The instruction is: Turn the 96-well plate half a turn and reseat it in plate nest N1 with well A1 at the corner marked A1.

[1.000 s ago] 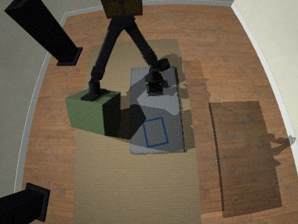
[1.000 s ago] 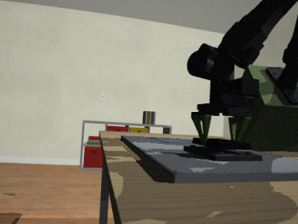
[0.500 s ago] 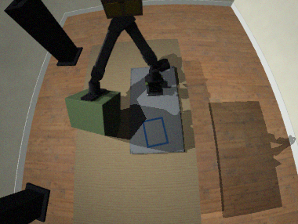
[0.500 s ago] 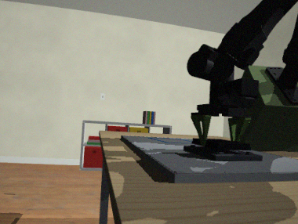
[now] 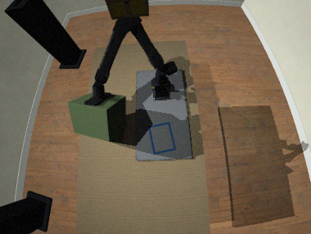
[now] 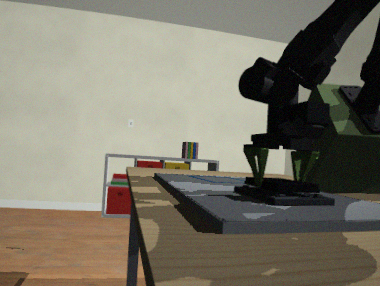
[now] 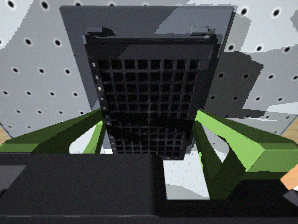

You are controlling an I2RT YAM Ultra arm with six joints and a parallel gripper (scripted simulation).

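The black 96-well plate is right at my hand. The rest, counted from my hand: plate nest N1: 2 cm below.
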